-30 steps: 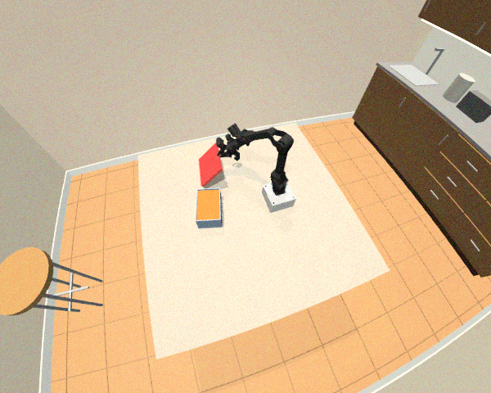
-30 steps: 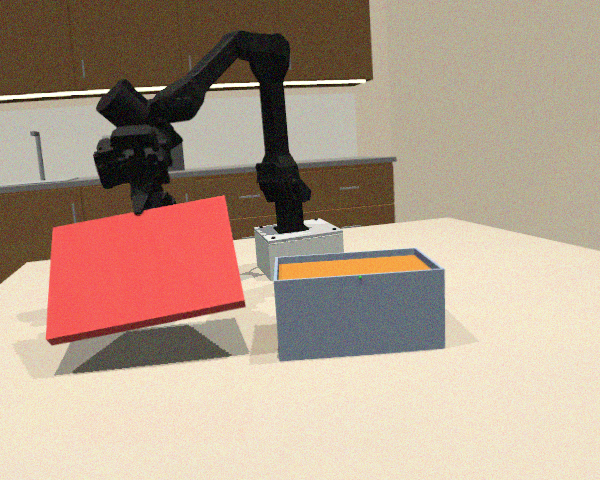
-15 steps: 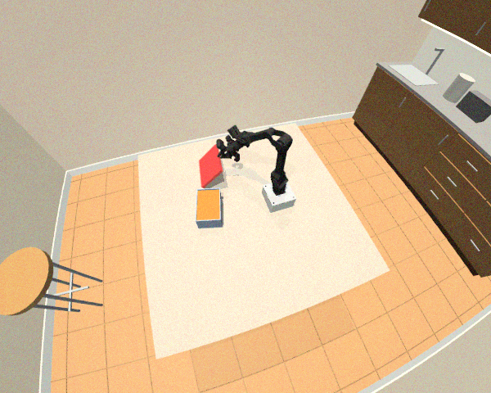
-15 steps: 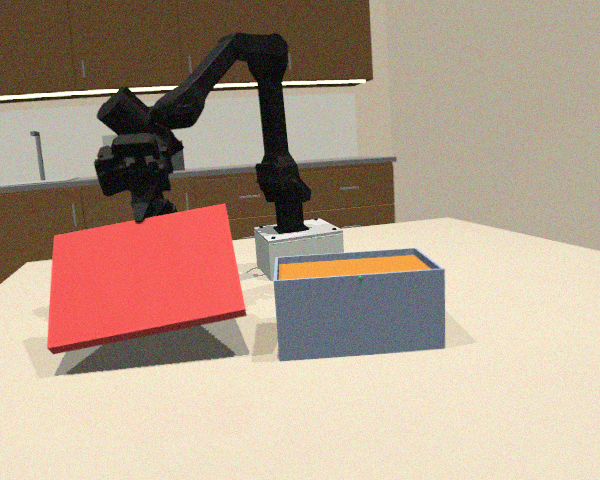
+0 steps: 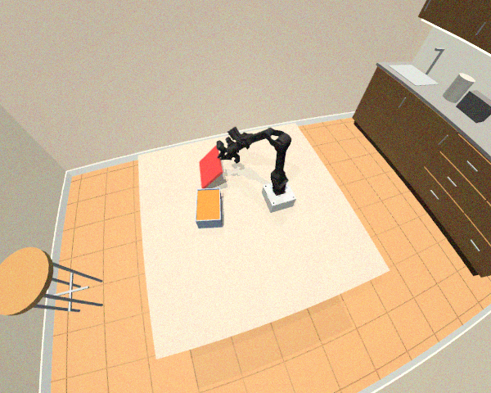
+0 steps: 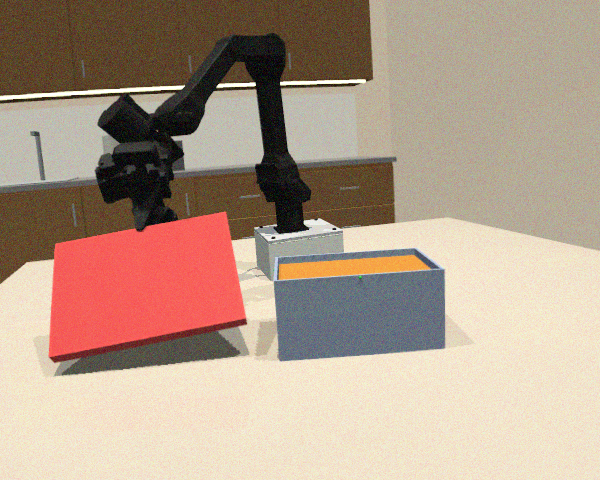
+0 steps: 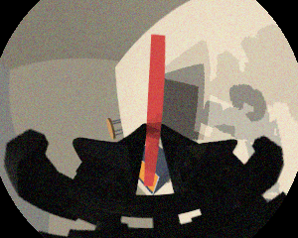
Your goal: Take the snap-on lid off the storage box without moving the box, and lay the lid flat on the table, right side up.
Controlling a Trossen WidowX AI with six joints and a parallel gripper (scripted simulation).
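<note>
Right now the red lid is 6 cm ahead of my gripper tip and 5 cm below it. Also, from my gripper tip: blue-grey storage box: 28 cm to the left, 12 cm ahead, 10 cm below.
</note>
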